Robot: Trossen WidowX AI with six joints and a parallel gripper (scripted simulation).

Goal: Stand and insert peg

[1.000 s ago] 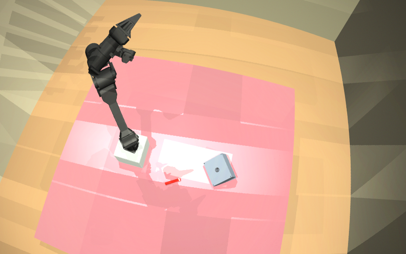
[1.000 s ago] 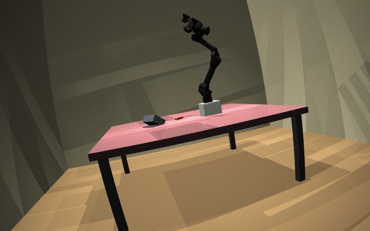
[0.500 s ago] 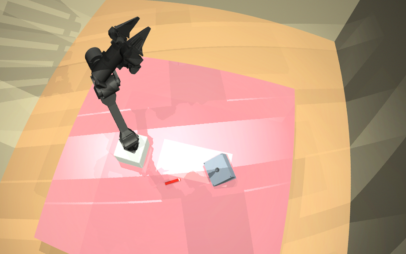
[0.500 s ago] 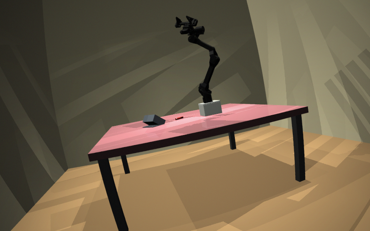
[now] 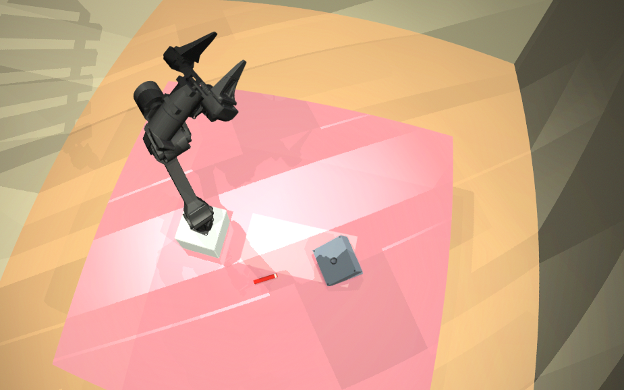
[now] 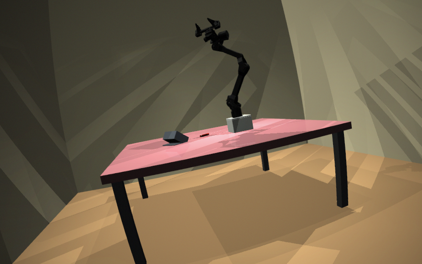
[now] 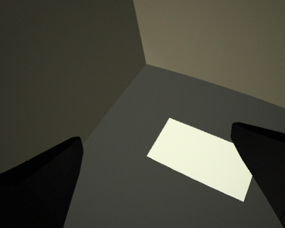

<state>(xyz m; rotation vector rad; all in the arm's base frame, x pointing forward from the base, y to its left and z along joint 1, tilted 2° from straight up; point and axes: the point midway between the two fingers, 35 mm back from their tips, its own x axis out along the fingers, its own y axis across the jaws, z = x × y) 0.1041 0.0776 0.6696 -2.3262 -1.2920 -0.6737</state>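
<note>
Now: the red peg 110 mm ahead of my gripper tip, 170 mm to the right of it and 770 mm below it. The rest, counted from my gripper tip: grey sloped panel 300 mm ahead, 60 mm to the right, 750 mm below.
</note>
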